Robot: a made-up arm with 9 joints. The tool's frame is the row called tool.
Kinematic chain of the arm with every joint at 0, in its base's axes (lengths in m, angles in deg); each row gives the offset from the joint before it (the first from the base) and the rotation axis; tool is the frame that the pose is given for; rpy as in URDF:
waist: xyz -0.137 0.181 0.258 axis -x
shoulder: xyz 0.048 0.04 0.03 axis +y
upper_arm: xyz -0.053 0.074 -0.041 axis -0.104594 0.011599 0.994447
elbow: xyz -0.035 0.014 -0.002 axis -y
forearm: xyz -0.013 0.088 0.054 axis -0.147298 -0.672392 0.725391
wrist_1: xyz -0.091 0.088 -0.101 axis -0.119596 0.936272 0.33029
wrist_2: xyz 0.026 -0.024 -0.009 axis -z
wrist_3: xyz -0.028 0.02 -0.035 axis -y
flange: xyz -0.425 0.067 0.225 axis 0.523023 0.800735 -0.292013
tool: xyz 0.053 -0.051 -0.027 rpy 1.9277 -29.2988 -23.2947
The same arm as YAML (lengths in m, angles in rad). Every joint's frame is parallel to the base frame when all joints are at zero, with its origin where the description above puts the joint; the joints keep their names.
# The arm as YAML. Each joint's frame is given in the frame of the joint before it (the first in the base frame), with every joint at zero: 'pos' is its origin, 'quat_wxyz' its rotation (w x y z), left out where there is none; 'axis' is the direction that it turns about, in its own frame. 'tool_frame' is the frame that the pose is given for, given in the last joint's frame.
length_unit: m
angle_unit: rad
joints:
  - joint: waist
    pos: [-0.137, 0.181, 0.258]
    axis: "-x"
  - joint: shoulder
    pos: [0.048, 0.04, 0.03]
    axis: "+y"
  - joint: upper_arm
    pos: [-0.053, 0.074, -0.041]
    axis: [-0.104605, 0.011601, 0.994446]
  - joint: elbow
    pos: [-0.035, 0.014, -0.002]
    axis: "-y"
  - joint: forearm
    pos: [-0.013, 0.088, 0.054]
    axis: [-0.147298, -0.672392, 0.725391]
  - joint: wrist_1
    pos: [-0.091, 0.088, -0.101]
    axis: [-0.119596, 0.936272, 0.33029]
  - joint: wrist_2
    pos: [0.026, -0.024, -0.009]
    axis: "-z"
  - joint: wrist_3
    pos: [-0.028, 0.02, -0.035]
    axis: "-y"
  - joint: flange
    pos: [-0.425, 0.067, 0.225]
    axis: [0.523023, 0.800735, -0.292013]
tool_frame:
  pos: [0.053, -0.051, -0.027]
  quat_wxyz: [0.948294, -0.035111, -0.250947, -0.19113]

